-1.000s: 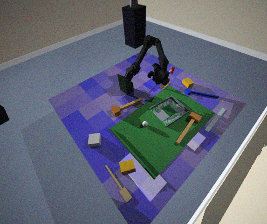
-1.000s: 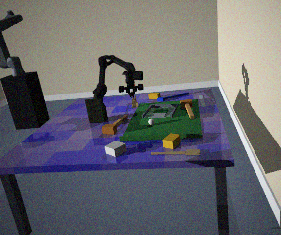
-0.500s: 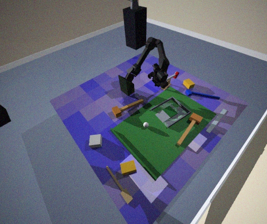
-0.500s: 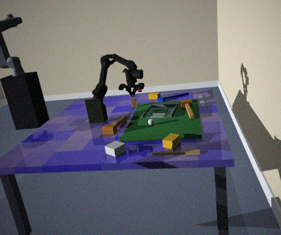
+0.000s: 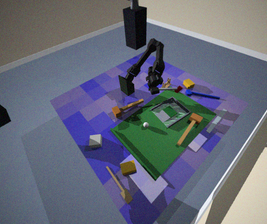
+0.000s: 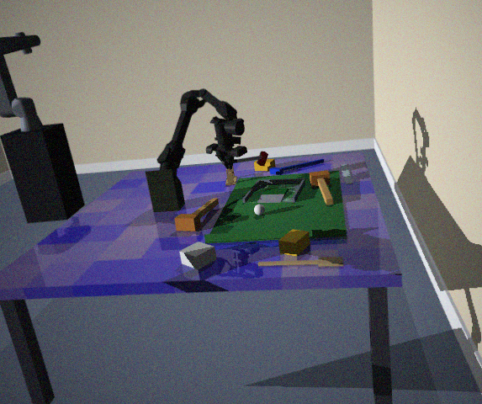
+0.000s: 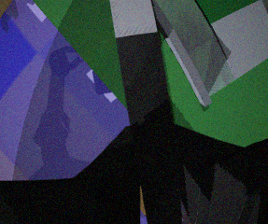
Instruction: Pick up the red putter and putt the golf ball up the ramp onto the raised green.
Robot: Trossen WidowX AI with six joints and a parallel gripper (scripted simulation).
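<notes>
Now: gripper tip 60 mm short of the red putter, 100 mm to the right of it and 10 mm below it. From my gripper tip the other things lie so: green course (210 mm ahead, 90 mm to the right, 140 mm below); then white golf ball (130 mm ahead, 220 mm to the right, 110 mm below); then grey frame (180 mm ahead, 50 mm to the left, 130 mm below).
</notes>
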